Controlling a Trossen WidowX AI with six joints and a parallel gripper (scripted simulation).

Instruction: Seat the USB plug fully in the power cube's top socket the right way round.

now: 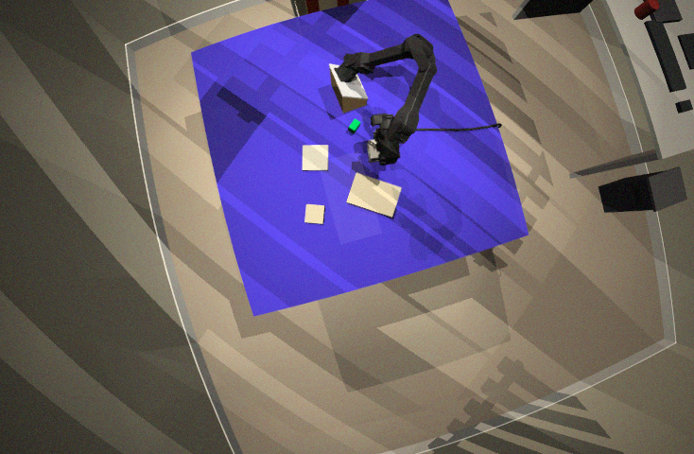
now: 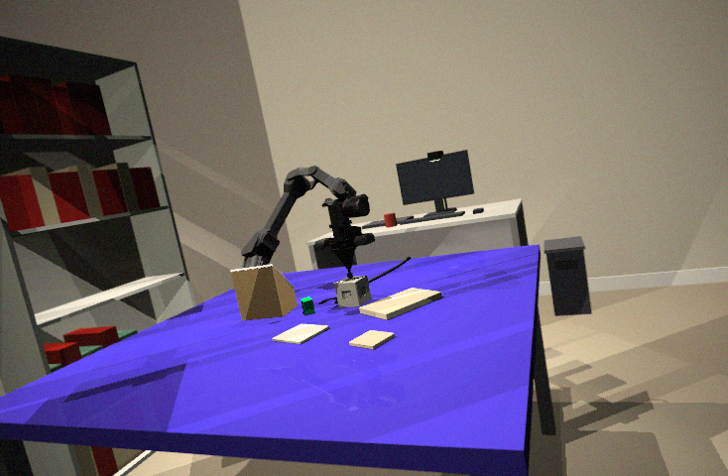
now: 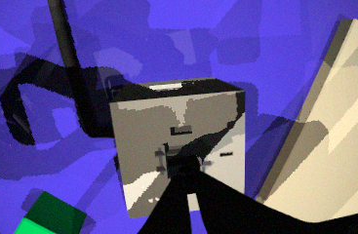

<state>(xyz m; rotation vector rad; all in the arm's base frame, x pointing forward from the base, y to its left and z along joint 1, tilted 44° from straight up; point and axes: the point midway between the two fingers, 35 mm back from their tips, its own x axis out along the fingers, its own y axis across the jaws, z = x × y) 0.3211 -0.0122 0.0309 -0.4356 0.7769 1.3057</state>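
My gripper tip is 40 mm above the USB socket. From my gripper tip the other things lie so: large flat tan board (160 mm ahead, 100 mm to the right, 100 mm below); dark USB plug (20 mm below); small green block (140 mm behind, 40 mm to the right, 90 mm below).
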